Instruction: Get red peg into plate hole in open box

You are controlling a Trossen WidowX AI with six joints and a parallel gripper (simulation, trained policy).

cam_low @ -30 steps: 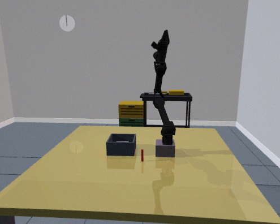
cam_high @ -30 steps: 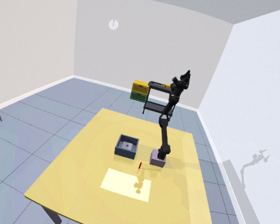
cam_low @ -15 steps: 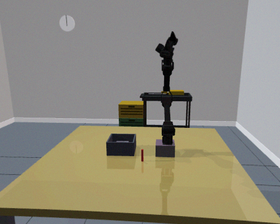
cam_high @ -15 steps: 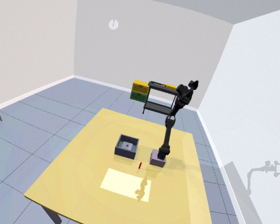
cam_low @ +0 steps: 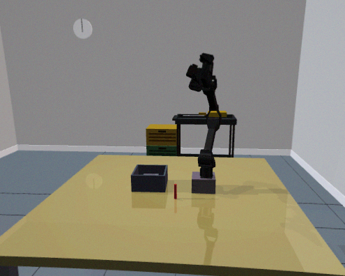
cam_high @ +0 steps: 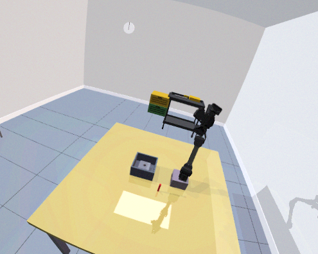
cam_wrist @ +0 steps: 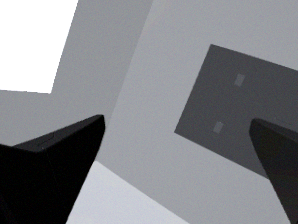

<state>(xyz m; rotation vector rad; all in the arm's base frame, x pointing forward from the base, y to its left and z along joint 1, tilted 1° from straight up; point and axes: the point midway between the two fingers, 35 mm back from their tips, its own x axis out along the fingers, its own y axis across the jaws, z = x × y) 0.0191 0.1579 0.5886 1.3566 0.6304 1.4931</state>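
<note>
Right now the red peg is 11 cm ahead of my gripper tip, 3 cm to the right of it and 65 cm below it. Round my gripper tip: dark box: 30 cm ahead, 18 cm to the right, 66 cm below.
</note>
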